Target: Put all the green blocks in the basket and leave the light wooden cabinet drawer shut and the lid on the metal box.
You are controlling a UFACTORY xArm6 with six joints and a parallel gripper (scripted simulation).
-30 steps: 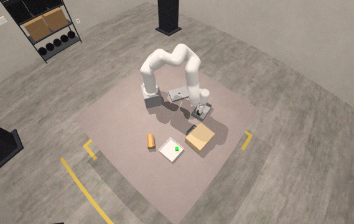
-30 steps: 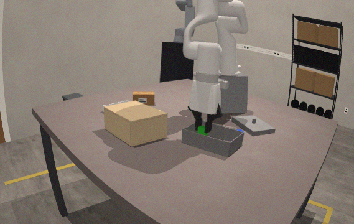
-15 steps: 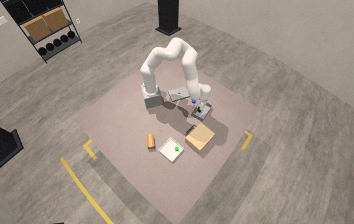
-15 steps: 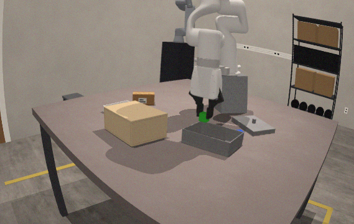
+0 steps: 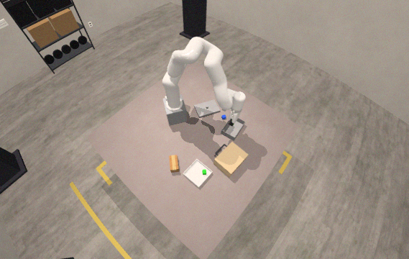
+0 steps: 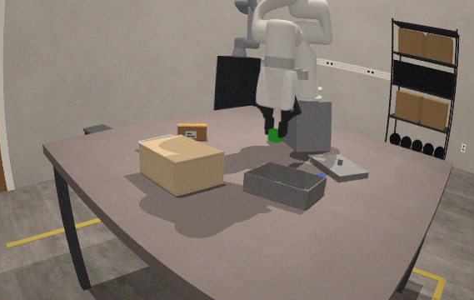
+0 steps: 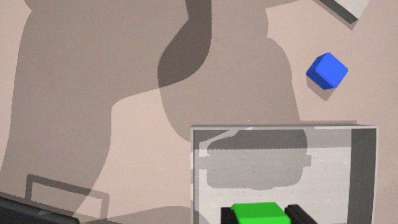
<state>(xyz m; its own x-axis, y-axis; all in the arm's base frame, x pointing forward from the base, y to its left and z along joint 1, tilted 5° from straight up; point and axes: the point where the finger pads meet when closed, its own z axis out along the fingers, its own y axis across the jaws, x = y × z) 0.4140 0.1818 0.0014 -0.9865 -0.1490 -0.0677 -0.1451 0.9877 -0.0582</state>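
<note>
The white basket is 41 cm to the right of my hand, 15 cm below it and 4 cm ahead of it. Round my hand: metal box: 14 cm below, 5 cm to the left; light wooden cabinet: 19 cm to the right, 14 cm ahead, 12 cm below; blue block: 15 cm below, 12 cm behind, 8 cm to the left.
</note>
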